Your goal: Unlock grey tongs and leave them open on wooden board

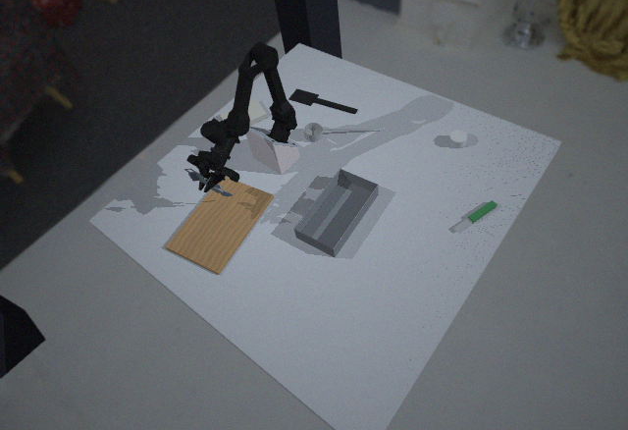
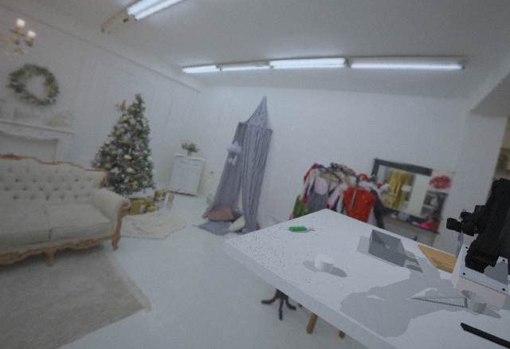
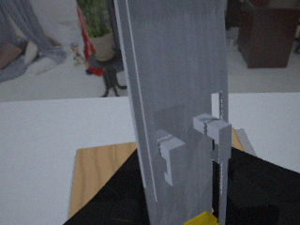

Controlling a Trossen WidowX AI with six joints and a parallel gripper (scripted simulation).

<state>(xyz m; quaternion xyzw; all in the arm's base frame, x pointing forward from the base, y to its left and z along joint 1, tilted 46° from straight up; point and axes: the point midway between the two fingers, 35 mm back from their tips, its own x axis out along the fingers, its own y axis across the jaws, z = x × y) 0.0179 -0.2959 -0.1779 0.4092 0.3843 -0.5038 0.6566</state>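
Right now the wooden board is 1 cm to the left of my gripper tip and 19 cm below it. Round my gripper tip: yellow lock piece (1 cm behind, 4 cm to the left); then black spatula (13 cm behind, 71 cm to the left, 20 cm below); then grey roasting tin (33 cm ahead, 29 cm to the left, 17 cm below).
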